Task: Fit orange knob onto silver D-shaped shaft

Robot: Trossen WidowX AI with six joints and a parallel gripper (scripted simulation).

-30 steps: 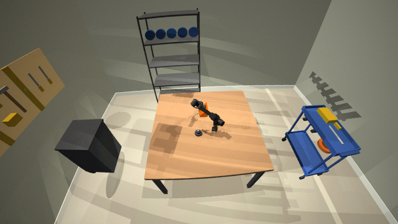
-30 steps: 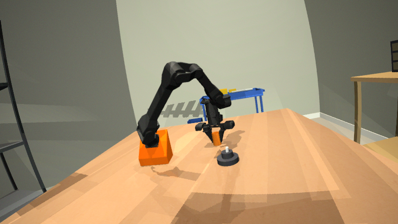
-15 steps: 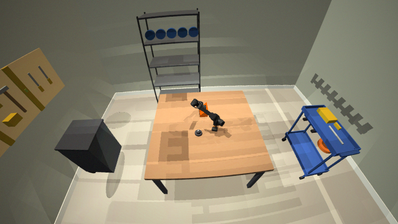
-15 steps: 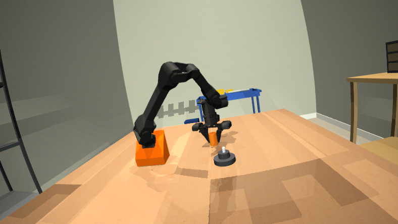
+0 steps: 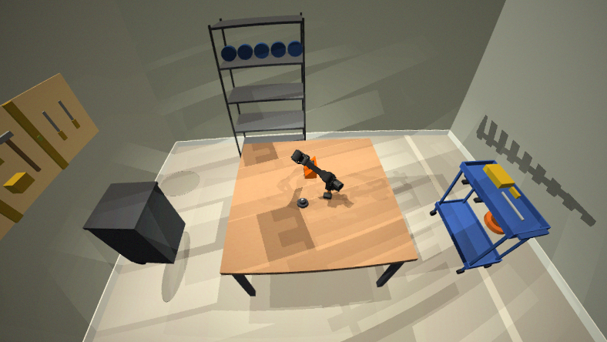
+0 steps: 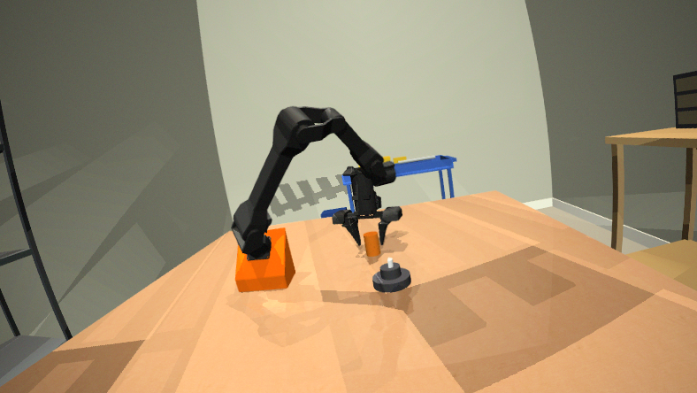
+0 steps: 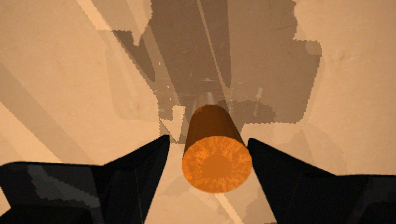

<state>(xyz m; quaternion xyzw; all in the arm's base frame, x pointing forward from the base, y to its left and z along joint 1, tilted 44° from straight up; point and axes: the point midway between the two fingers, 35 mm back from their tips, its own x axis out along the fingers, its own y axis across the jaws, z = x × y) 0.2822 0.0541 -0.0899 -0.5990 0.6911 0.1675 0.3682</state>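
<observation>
My gripper tip is now 20 mm below the orange knob. Round my gripper tip: pedestal: 200 mm to the right, 40 mm ahead.
</observation>
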